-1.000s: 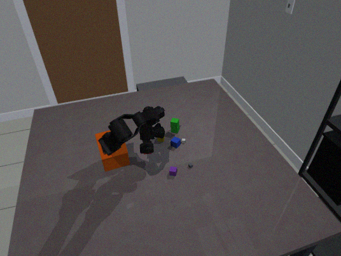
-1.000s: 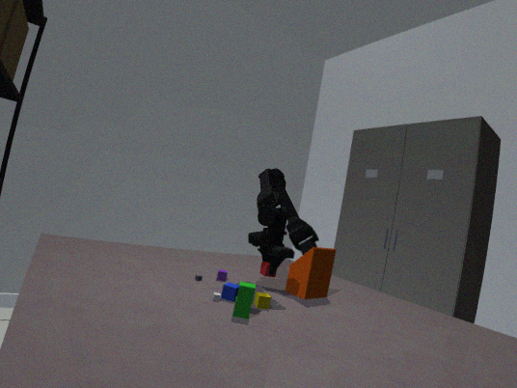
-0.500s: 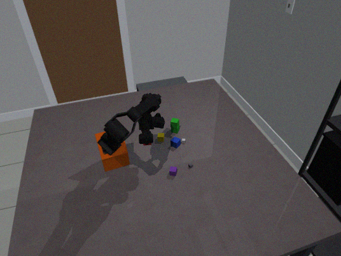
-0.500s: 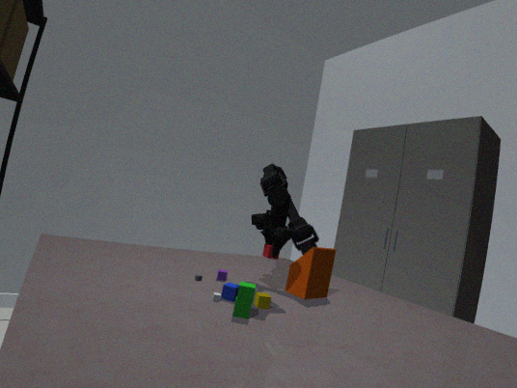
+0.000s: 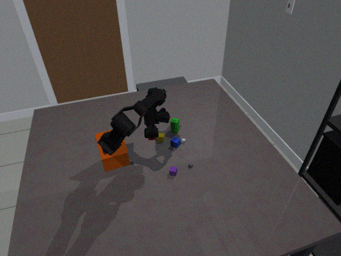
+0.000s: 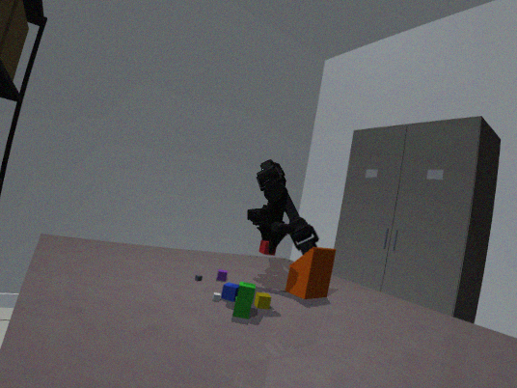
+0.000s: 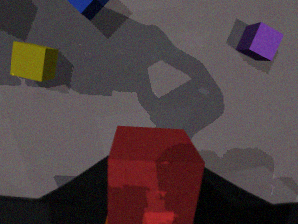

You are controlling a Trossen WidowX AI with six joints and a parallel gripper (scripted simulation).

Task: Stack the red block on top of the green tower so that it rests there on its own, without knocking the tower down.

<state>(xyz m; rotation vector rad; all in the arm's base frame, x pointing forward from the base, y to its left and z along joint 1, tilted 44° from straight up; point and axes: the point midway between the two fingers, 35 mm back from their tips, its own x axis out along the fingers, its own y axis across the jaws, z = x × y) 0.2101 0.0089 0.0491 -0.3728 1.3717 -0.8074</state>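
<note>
Now: gripper tip 8 cm short of the yellow block, 10 cm to the right of it and 12 cm above it. Also, from my gripper tip: blue block: 14 cm ahead, 3 cm to the left, 12 cm below; red block: 1 cm above; purple block: 5 cm ahead, 15 cm to the right, 12 cm below.
</note>
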